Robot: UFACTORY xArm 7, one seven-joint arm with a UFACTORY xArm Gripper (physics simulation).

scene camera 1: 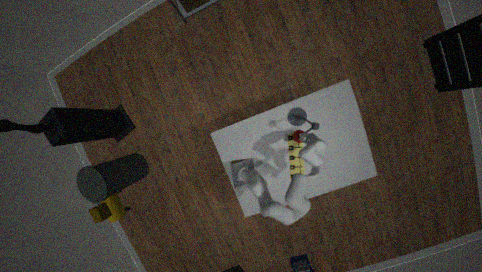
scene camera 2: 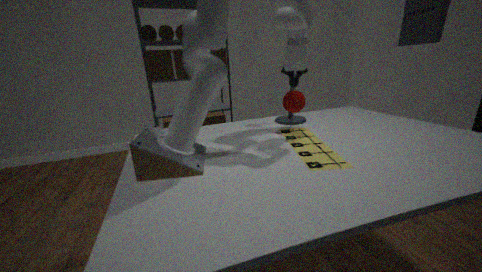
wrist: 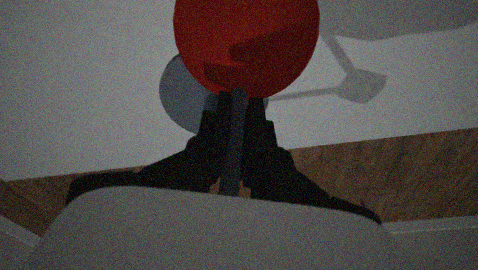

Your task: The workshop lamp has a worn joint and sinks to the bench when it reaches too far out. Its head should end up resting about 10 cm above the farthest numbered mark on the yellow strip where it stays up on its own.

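Places are measured from the arm's base along level axes (x left, y down, z back), in centimetres.
Pixels of known places: gripper, fingertip midpoint: [scene camera 2: 293, 86] [wrist: 236, 115]; arm's base, link origin: [scene camera 1: 244, 173] [scene camera 2: 176, 146].
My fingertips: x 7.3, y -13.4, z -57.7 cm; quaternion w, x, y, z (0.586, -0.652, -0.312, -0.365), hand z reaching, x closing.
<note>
For each thing: its middle in the pictures, then the offset to it from my fingertips. "*": a spot on its surface instead. Level surfaces: height alone.
- lamp's round grey base, surface spot: [wrist: 176, 95] * dx +7.6, dy +18.2, dz -12.6 cm
- yellow strip, surface spot: [scene camera 2: 316, 158] [scene camera 1: 295, 171] * dx -31.6, dy +19.5, dz +18.5 cm
- white bench, surface height: dy +19.6 cm
The lamp's round grey base [scene camera 1: 297, 116] [scene camera 2: 290, 120] [wrist: 176, 95] stands at the bench's far edge. Its red ball-shaped head [scene camera 1: 299, 136] [scene camera 2: 294, 101] [wrist: 245, 45] hangs above the bench, over the end of the yellow strip [scene camera 1: 296, 171] [scene camera 2: 316, 158] nearest the base in scene camera 1. Black number squares run along the strip; their digits are blurred. My gripper [scene camera 2: 294, 84] [wrist: 236, 115] points down and is shut on the lamp's dark arm bar, just above the head. In scene camera 1 my arm hides the fingers. The head's exact height is hard to judge.
The white bench [scene camera 1: 345, 110] [scene camera 2: 240, 215] carries my arm's wedge-shaped mount [scene camera 2: 162, 167] at one side. My arm's links arch over the bench beside the strip. A shelf rack [scene camera 2: 144, 65] stands behind the bench. A dark cabinet [scene camera 1: 455, 55] stands by the wall.
</note>
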